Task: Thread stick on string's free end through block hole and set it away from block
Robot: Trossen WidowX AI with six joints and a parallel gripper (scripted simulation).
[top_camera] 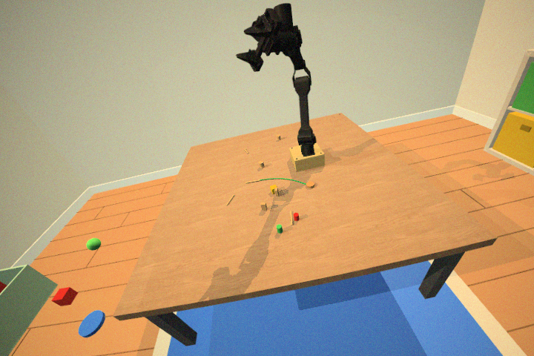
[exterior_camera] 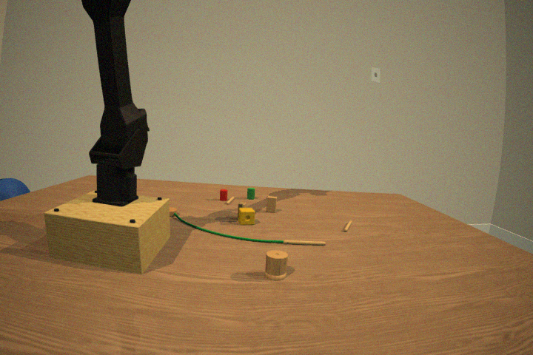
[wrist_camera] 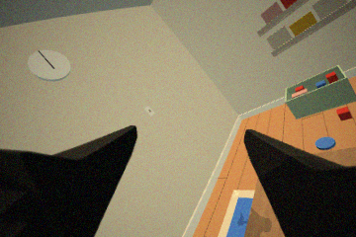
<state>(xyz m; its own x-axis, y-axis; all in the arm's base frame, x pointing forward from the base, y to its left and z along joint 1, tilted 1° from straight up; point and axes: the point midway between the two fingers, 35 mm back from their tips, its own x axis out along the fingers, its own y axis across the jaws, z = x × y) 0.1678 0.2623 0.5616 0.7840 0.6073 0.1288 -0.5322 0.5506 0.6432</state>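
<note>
Right now my gripper tip is 62 cm above the plain block, 5 cm to the left of it and 1 cm past it. The rest, counted from my gripper tip: green cylinder (62 cm below, 18 cm to the left, 1 cm behind); then yellow block (63 cm below, 8 cm to the right, 1 cm ahead); then red cylinder (63 cm below, 13 cm to the left, 8 cm behind).
</note>
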